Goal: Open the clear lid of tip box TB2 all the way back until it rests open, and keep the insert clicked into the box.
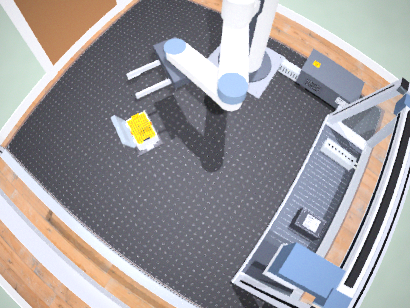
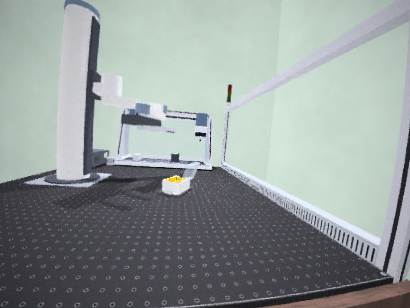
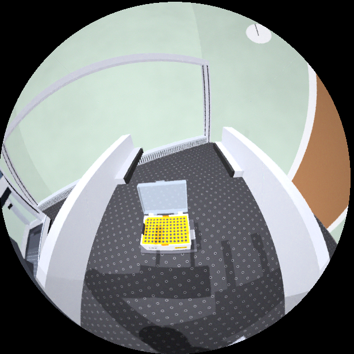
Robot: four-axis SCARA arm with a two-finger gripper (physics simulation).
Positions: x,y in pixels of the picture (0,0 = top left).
Labels:
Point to a grey control box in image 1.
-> At 336,81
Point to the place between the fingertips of my gripper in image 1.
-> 131,86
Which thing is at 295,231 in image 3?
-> My gripper.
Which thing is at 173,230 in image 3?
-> A yellow insert.

